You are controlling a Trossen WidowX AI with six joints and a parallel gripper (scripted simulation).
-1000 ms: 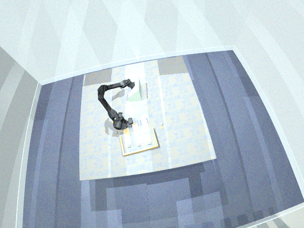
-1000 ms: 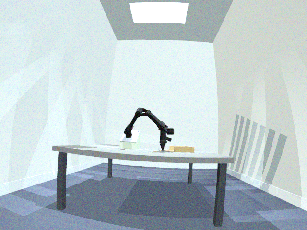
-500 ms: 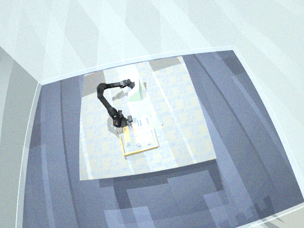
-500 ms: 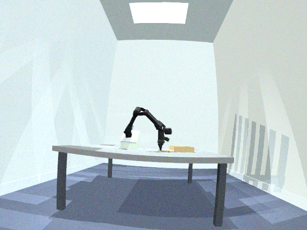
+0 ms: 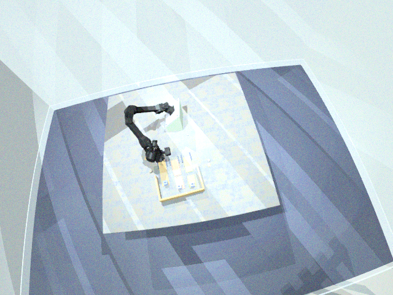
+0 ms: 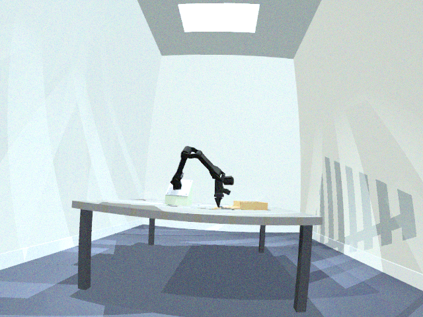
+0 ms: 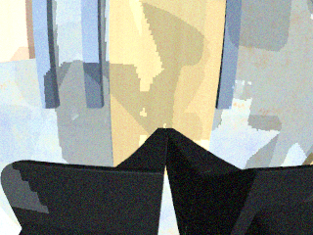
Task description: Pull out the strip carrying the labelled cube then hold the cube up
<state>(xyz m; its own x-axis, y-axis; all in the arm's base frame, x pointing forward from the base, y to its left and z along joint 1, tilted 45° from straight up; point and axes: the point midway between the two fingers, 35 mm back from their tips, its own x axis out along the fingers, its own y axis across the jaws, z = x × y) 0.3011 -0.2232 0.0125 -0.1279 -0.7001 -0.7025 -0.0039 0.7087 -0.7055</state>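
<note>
Right now my gripper tip is 100 mm short of the pale orange strip.
</note>
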